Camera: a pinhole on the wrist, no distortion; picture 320 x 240 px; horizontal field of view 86.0 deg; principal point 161.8 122.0 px. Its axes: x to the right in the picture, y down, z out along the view. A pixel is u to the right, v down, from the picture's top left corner.
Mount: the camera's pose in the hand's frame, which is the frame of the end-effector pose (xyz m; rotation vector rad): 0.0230 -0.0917 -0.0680 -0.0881 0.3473 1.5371
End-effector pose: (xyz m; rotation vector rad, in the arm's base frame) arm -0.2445 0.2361 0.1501 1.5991 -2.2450 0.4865
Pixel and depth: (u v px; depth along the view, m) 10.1 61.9 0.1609
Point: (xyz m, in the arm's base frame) -0.1085 0.0376 0.1125
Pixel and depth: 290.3 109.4 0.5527
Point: -0.7485 0.0937 -0.1117
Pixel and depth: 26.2 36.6 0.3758
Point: -0.0858 -0.2334 -0.0026
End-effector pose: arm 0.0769 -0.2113 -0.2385 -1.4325 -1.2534 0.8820
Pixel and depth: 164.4 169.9 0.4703
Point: -0.2930 -0.1534 -0.3820
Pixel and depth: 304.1 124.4 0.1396
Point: 0.0688 -0.1598 -0.2984
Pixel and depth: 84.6 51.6 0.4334
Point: -0.2605 0.1258 -0.1395
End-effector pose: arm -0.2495 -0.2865 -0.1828 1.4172 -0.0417 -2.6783
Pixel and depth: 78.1 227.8 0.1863
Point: -0.3526 -0.1612 -0.0579
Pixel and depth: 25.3 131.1 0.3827
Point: -0.6262 -0.0268 -0.0445
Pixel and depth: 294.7 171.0 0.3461
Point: -0.3837 -0.5525 -0.0335
